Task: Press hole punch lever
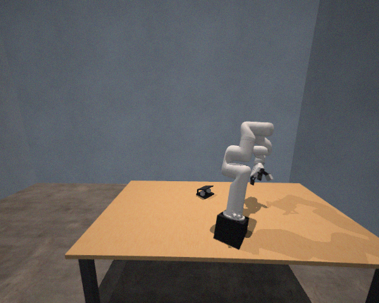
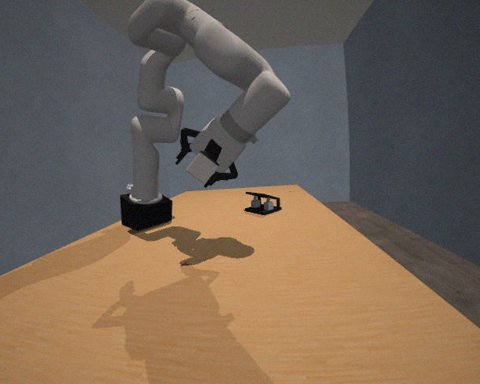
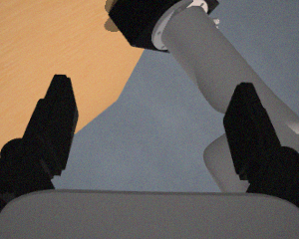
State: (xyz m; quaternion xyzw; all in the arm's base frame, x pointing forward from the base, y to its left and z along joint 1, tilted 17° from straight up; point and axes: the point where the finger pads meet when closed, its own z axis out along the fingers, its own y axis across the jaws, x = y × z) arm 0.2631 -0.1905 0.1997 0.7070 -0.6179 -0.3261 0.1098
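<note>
My hand is 37 cm to the right of the black hole punch, 17 cm above it and 16 cm short of it.
</note>
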